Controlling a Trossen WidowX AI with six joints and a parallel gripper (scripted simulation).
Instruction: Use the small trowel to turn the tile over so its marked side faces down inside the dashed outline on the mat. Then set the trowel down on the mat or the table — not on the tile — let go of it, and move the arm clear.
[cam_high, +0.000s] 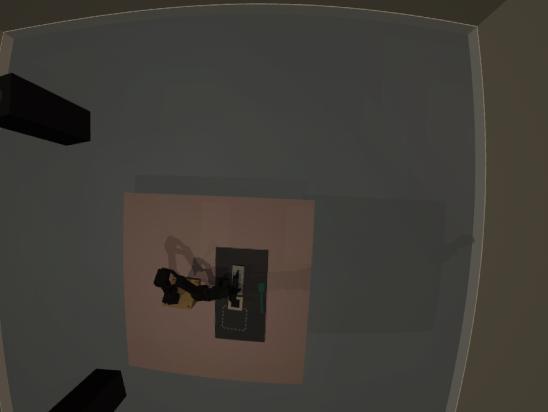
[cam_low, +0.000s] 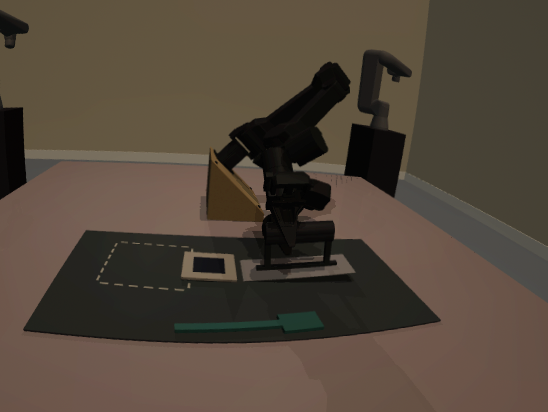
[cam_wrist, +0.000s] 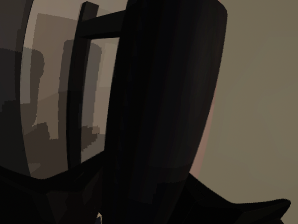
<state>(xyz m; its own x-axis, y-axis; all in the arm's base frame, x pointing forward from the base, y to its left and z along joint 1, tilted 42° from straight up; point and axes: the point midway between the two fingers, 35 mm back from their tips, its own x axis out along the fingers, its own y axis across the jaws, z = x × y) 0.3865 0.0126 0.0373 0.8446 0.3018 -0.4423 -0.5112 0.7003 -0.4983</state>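
Now: gripper tip 80 mm to the left of the dark mat, 80 mm above it and 20 mm past it. The rest, counted from my gripper tip: tile: 130 mm to the right, 50 mm below, 50 mm behind; green trowel: 120 mm ahead, 80 mm to the right, 50 mm below.
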